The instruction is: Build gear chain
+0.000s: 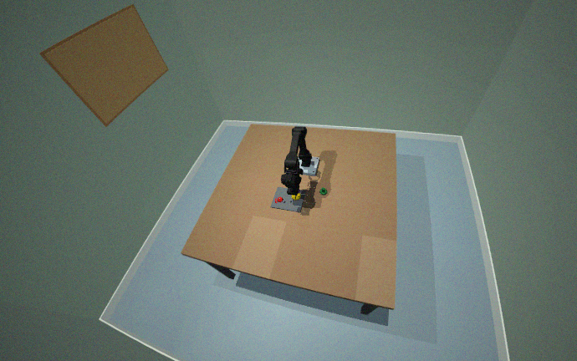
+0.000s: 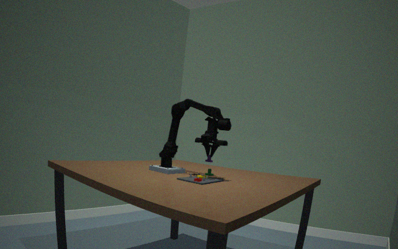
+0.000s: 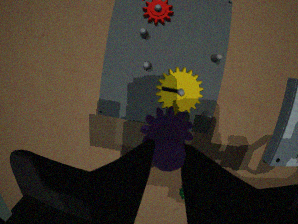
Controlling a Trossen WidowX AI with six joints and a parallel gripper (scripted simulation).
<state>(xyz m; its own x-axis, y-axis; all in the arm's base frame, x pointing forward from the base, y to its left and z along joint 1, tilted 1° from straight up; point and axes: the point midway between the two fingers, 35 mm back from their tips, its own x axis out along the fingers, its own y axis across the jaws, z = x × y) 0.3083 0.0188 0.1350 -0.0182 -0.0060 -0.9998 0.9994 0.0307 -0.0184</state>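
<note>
My gripper tip is now 13 cm to the left of the red gear, 11 cm above it and 3 cm short of it. The rest, counted from my gripper tip: green gear: 15 cm to the left, 11 cm below, 9 cm behind; yellow gear: 11 cm below, 2 cm to the right, 2 cm behind; purple gear: 1 cm below.
</note>
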